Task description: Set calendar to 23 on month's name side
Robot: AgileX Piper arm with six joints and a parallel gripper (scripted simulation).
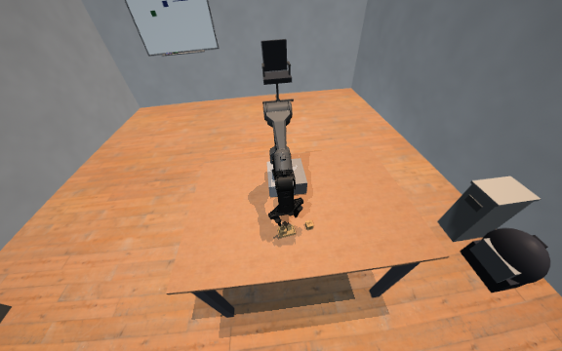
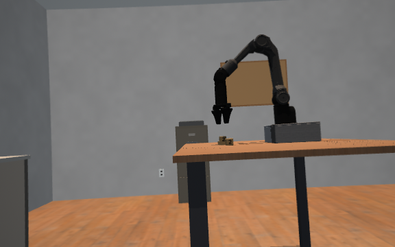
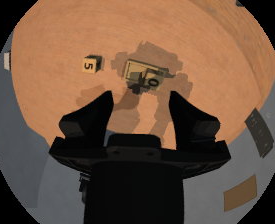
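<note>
The tan calendar cube is 2 cm to the right of my hand and 8 cm below it. Also, from my hand: tan calendar tray 10 cm below.
</note>
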